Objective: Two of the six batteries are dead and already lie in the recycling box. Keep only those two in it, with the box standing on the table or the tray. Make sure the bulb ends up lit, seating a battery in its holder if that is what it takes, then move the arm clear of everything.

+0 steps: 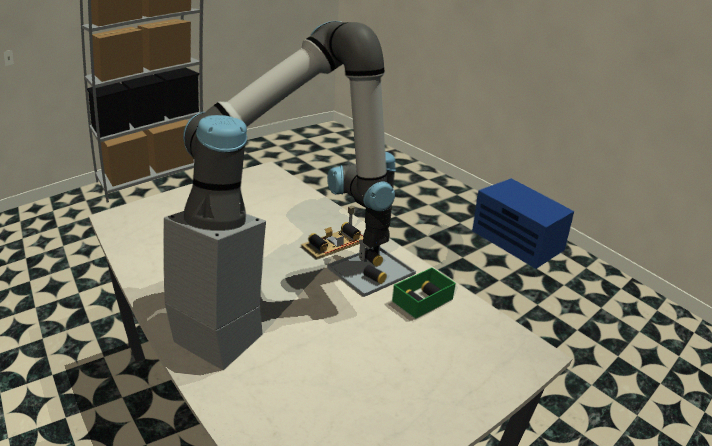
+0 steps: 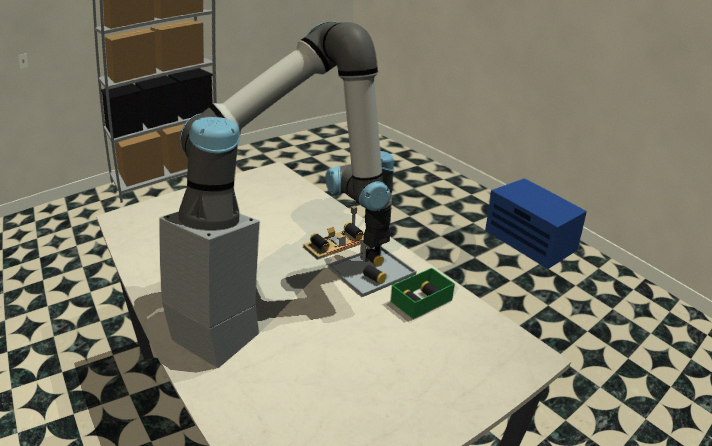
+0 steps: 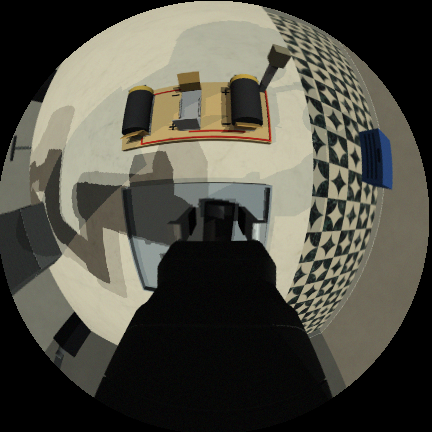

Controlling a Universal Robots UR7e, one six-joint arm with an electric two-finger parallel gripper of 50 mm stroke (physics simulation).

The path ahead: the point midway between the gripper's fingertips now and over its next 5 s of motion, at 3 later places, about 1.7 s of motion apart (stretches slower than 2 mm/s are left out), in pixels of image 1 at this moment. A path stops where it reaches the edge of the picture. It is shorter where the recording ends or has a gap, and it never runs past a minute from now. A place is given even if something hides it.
My gripper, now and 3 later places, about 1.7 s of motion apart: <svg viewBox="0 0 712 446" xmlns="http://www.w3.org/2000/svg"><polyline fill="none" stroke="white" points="369,256 332,207 331,231 331,220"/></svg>
